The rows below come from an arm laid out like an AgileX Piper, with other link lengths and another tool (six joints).
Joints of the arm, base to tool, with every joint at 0 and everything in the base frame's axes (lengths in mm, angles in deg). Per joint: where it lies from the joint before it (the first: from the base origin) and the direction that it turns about. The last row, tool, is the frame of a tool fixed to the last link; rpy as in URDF.
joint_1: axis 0 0 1 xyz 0 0 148.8
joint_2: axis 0 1 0 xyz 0 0 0
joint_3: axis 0 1 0 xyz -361.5 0 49.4
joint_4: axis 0.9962 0 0.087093 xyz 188.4 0 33.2
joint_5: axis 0 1 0 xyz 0 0 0
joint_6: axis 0.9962 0 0.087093 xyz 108.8 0 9.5
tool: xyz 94.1 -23 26.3 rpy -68.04 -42.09 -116.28
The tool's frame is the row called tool.
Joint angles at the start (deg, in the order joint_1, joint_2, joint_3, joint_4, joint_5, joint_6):
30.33, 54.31, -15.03, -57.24, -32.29, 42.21
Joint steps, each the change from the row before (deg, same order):
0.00, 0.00, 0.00, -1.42, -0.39, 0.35
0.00, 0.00, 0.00, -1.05, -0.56, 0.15
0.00, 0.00, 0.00, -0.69, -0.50, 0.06
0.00, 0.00, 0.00, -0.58, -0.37, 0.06
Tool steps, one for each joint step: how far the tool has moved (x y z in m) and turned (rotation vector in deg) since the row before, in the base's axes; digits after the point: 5 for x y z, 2 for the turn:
-0.00259, 0.00187, -0.00076, -0.57, -0.39, 0.99
-0.00250, 0.00189, 0.00007, -0.30, -0.42, 0.95
-0.00194, 0.00148, 0.00033, -0.13, -0.33, 0.73
-0.00155, 0.00113, 0.00013, -0.14, -0.26, 0.58

